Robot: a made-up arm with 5 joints. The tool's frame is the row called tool. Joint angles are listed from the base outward.
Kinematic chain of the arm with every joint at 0, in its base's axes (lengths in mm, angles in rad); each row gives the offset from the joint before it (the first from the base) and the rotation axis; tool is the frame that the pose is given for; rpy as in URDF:
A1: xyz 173.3 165 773.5 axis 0.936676 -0.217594 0.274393
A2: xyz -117.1 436 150.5 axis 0.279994 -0.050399 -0.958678
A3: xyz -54 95.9 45.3 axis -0.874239 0.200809 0.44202
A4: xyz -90 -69.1 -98.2 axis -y
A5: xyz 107 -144.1 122.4 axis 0.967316 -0.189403 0.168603
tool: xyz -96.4 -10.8 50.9 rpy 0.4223 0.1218 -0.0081
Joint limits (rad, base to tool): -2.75..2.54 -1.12..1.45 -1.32..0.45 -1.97..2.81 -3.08..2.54
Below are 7 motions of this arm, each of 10 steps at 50 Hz.
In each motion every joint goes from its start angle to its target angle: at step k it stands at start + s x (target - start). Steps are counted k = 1, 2, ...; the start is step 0. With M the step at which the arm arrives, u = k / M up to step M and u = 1 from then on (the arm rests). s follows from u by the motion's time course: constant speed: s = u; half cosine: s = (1 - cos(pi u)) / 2; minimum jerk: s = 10 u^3 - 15 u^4 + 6 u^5.
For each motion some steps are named. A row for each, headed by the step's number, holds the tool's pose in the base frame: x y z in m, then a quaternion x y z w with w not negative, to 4 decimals.
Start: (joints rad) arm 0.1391 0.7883 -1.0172 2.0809 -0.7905
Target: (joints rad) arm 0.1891 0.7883 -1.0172 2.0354 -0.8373
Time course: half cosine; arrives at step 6
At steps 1, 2, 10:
1: 0.0056 0.9689 0.9077 -0.0547 -0.5370 -0.8350 0.1065
2: 0.0021 0.9669 0.9155 -0.0498 -0.5289 -0.8402 0.1090
10: -0.0122 0.9576 0.9469 -0.0301 -0.4948 -0.8603 0.1193

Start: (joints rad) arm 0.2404 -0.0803 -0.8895 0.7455 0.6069
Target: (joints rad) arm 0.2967 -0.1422 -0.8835 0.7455 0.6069
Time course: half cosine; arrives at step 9
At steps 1, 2, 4, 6, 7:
1: -0.2674 0.5288 0.8613 0.7069 -0.4797 -0.0140 0.5196
2: -0.2677 0.5260 0.8623 0.7091 -0.4779 -0.0121 0.5183
4: -0.2686 0.5164 0.8655 0.7165 -0.4719 -0.0056 0.5138
6: -0.2695 0.5054 0.8689 0.7247 -0.4650 0.0018 0.5085
7: -0.2698 0.5010 0.8702 0.7279 -0.4623 0.0048 0.5064

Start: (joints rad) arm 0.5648 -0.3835 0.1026 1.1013 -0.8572
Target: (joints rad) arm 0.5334 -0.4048 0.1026 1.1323 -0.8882
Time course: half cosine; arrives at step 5
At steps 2, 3, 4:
2: -0.2344 0.2384 1.0503 0.1562 -0.4866 -0.0348 0.8588
3: -0.2330 0.2414 1.0491 0.1508 -0.4899 -0.0358 0.8579
4: -0.2319 0.2439 1.0480 0.1464 -0.4924 -0.0366 0.8572

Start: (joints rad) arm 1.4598 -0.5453 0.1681 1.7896 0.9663
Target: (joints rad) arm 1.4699 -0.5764 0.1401 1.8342 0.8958
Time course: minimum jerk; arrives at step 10
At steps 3, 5, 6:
3: -0.0943 -0.0045 0.8230 -0.4808 0.7438 -0.4233 0.1909
5: -0.0931 -0.0010 0.8199 -0.4818 0.7496 -0.4111 0.1922
6: -0.0925 0.0009 0.8183 -0.4824 0.7527 -0.4044 0.1929

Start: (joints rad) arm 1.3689 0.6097 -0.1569 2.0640 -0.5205
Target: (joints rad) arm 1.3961 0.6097 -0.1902 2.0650 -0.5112
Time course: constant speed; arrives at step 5
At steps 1, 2, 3, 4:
1: -0.4394 0.2665 1.1249 0.3794 -0.4710 -0.6902 0.3973
2: -0.4398 0.2652 1.1264 0.3810 -0.4680 -0.6927 0.3951
3: -0.4403 0.2639 1.1279 0.3824 -0.4649 -0.6951 0.3929
4: -0.4407 0.2626 1.1294 0.3839 -0.4618 -0.6976 0.3907

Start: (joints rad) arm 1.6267 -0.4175 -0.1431 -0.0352 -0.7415
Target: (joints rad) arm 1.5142 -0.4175 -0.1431 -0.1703 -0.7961
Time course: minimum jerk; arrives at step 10
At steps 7, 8, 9, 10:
7: -0.1415 -0.0770 1.0069 0.4478 -0.1135 0.2982 0.8353
8: -0.1403 -0.0722 1.0123 0.4374 -0.1078 0.3003 0.8407
9: -0.1398 -0.0699 1.0148 0.4325 -0.1051 0.3013 0.8433
10: -0.1397 -0.0695 1.0152 0.4317 -0.1046 0.3015 0.8437

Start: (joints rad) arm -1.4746 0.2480 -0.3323 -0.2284 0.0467
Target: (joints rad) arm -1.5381 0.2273 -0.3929 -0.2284 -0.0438
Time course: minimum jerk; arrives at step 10
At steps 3, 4, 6, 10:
3: 0.0392 0.4945 0.4633 -0.2668 -0.0055 -0.4032 0.8753
4: 0.0390 0.4911 0.4596 -0.2737 -0.0051 -0.4054 0.8722
6: 0.0383 0.4829 0.4509 -0.2898 -0.0042 -0.4107 0.8644
10: 0.0376 0.4756 0.4435 -0.3037 -0.0033 -0.4153 0.8575

